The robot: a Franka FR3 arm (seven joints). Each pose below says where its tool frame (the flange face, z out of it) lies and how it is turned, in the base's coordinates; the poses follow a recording.
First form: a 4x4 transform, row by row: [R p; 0 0 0 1], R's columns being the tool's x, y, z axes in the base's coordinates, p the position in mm. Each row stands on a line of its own.
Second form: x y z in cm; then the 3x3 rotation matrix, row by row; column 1 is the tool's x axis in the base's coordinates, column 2 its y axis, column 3 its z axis. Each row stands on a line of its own. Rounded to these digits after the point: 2 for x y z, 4 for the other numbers.
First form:
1:
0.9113 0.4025 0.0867 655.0
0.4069 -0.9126 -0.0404 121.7
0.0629 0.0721 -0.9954 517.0
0 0 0 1
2:
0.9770 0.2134 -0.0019 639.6
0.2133 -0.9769 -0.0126 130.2
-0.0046 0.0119 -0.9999 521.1
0 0 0 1
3:
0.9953 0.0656 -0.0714 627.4
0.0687 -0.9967 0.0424 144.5
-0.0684 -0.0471 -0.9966 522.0
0 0 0 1
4:
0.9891 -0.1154 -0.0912 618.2
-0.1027 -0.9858 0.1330 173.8
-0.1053 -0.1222 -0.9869 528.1
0 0 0 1
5:
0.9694 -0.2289 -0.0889 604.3
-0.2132 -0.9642 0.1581 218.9
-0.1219 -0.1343 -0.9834 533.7
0 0 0 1
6:
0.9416 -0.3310 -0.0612 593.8
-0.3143 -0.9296 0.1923 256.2
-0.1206 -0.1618 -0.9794 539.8
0 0 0 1
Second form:
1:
65.50 12.17 51.70
0.9113 0.4025 0.0867
0.4069 -0.9126 -0.0404
0.0629 0.0721 -0.9954

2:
63.96 13.02 52.11
0.9770 0.2134 -0.0019
0.2133 -0.9769 -0.0126
-0.0046 0.0119 -0.9999

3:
62.74 14.45 52.20
0.9953 0.0656 -0.0714
0.0687 -0.9967 0.0424
-0.0684 -0.0471 -0.9966

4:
61.82 17.38 52.81
0.9891 -0.1154 -0.0912
-0.1027 -0.9858 0.1330
-0.1053 -0.1222 -0.9869

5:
60.43 21.89 53.37
0.9694 -0.2289 -0.0889
-0.2132 -0.9642 0.1581
-0.1219 -0.1343 -0.9834

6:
59.38 25.62 53.98
0.9416 -0.3310 -0.0612
-0.3143 -0.9296 0.1923
-0.1206 -0.1618 -0.9794

